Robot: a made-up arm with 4 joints.
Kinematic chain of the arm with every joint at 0, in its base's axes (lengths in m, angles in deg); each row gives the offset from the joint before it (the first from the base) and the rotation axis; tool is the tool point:
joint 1: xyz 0 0 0.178 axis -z
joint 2: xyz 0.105 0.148 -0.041 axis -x
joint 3: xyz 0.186 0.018 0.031 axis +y
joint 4: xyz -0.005 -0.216 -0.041 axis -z
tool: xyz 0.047 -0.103 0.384
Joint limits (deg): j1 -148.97..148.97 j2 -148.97..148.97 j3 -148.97..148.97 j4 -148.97..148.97
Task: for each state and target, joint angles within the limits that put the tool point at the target. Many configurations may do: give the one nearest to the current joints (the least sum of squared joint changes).
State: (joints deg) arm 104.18 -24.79 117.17 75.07
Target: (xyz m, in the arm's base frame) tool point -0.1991 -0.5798 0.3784
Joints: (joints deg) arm 102.44 11.55 79.08 80.42
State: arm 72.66 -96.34 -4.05 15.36
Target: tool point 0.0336 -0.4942 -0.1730
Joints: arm 65.14 -90.82 24.70 5.96
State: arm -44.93 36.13 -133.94 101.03
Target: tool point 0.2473 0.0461 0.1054
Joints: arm -69.69 48.37 -134.70 104.27
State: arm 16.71 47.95 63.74 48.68
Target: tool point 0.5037 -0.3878 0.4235
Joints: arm 40.29 52.70 91.09 50.86
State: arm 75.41 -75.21 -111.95 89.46
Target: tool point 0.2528 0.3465 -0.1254
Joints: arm 22.50 -89.42 -131.61 81.53
